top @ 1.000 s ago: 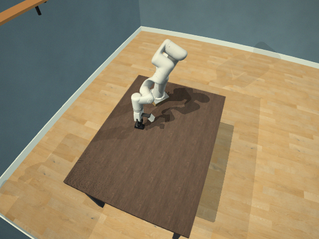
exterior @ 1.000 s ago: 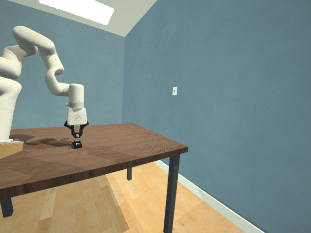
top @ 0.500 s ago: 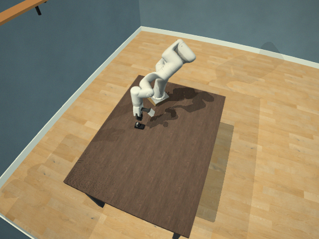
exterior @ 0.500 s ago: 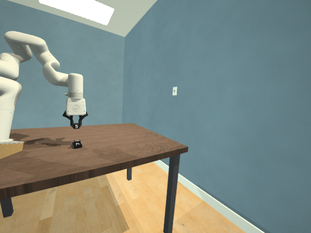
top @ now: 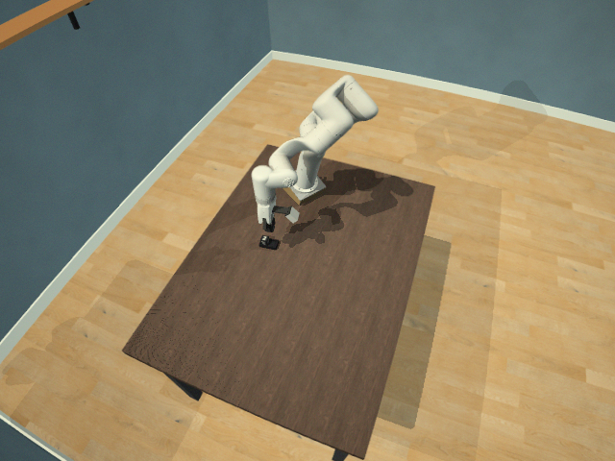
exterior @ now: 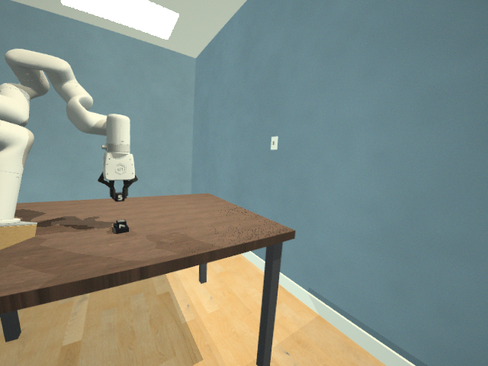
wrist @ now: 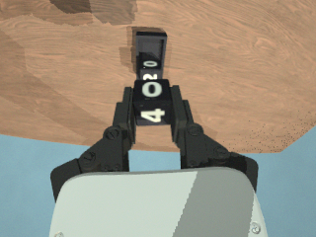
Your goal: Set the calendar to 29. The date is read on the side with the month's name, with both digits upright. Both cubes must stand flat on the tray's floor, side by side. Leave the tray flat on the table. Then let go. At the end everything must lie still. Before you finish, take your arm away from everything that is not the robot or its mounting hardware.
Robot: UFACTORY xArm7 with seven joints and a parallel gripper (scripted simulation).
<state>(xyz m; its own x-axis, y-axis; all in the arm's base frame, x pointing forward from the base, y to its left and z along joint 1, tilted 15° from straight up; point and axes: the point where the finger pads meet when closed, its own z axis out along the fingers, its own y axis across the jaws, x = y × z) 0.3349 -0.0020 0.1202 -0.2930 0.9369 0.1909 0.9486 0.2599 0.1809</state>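
Now: the black tray 20 mm to the right of my hand and 130 mm below it.
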